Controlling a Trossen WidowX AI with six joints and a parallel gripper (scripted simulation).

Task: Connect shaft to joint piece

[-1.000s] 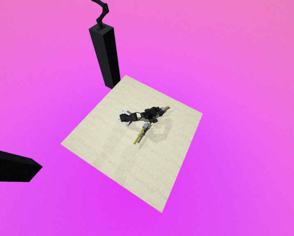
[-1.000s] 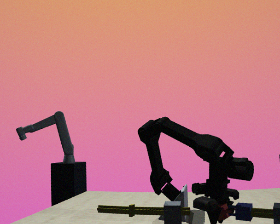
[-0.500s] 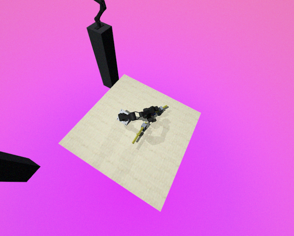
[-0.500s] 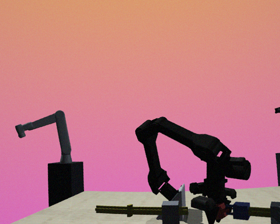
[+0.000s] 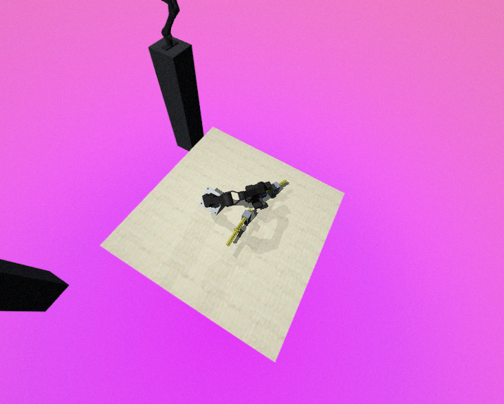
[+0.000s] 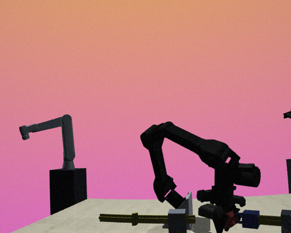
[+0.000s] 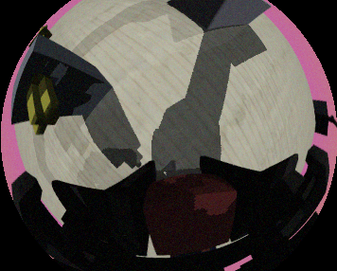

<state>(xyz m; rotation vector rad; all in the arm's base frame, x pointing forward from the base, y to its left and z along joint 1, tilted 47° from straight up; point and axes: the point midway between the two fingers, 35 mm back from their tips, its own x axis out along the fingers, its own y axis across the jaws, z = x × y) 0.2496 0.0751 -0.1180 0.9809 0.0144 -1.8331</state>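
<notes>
Right now the red square joint piece is 5 cm above my gripper tip, 2 cm to the left of it and 1 cm ahead of it.
</notes>
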